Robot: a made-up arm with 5 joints.
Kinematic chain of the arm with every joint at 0, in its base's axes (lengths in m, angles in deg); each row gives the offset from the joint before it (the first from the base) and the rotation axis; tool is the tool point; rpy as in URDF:
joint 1: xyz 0.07 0 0.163 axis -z
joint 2: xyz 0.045 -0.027 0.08 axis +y
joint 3: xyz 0.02 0 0.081 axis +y
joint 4: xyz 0.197 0 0.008 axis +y
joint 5: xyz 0.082 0.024 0 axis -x
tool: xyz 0 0 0 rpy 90 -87.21 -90
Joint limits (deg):
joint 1: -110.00..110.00
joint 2: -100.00..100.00
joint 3: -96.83..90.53
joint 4: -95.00..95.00
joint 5: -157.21..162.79
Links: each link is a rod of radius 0.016 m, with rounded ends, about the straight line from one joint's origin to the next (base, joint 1, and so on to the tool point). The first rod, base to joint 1, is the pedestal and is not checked.
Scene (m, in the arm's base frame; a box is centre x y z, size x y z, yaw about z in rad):
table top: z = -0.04
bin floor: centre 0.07 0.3 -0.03 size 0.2 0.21 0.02 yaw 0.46
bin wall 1: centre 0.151 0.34 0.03 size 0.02 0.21 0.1 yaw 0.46
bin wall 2: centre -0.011 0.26 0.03 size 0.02 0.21 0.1 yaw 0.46
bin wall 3: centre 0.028 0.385 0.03 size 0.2 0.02 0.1 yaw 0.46
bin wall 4: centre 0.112 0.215 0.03 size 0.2 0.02 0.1 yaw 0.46
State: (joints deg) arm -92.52 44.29 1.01 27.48 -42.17
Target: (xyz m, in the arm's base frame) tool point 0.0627 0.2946 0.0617
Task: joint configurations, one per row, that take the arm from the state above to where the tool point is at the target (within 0.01 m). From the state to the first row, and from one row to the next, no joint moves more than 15 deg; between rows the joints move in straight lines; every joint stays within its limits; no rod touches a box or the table.
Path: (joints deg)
1: -92.00 53.40 -6.65 20.35 -42.17

